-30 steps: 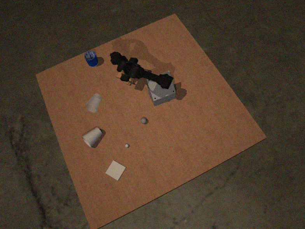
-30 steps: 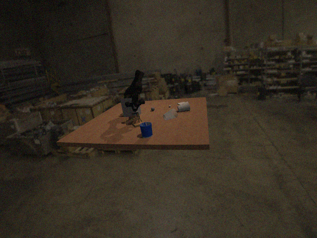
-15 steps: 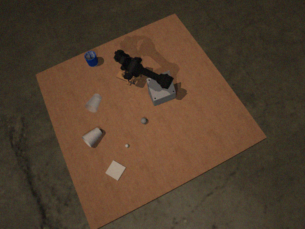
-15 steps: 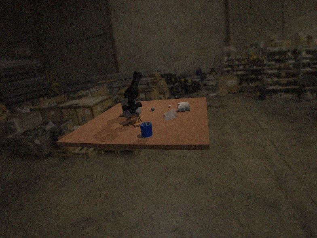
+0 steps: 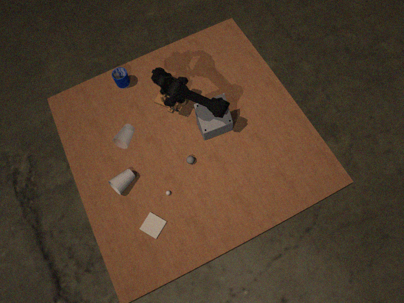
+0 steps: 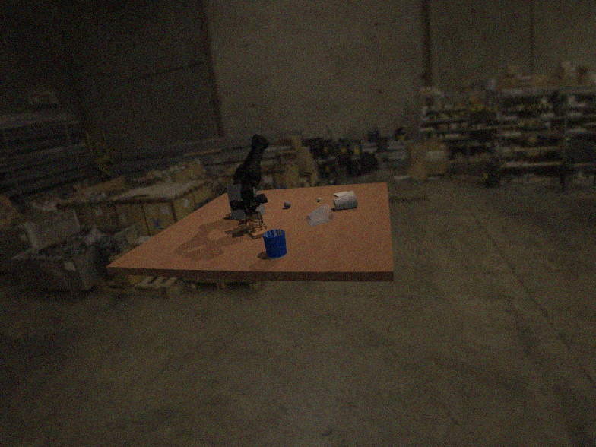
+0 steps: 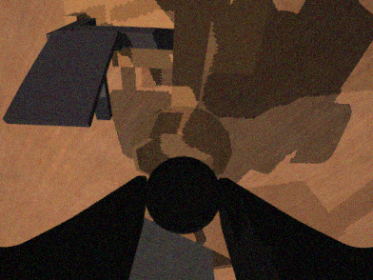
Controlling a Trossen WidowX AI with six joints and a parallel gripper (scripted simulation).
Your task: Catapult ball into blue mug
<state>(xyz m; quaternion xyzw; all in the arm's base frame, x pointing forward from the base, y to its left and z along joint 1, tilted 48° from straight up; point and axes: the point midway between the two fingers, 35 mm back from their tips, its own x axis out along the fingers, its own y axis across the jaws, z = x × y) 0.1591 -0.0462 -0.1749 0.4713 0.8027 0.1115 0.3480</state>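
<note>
My gripper tip is 1 cm below the black ball. The rest, counted from my gripper tip: blue mug: 30 cm ahead, 29 cm to the right, 4 cm below; grey ball: 6 cm ahead, 33 cm to the left, 5 cm below; wooden catapult: 5 cm ahead, 3 cm to the right, 2 cm below.
</note>
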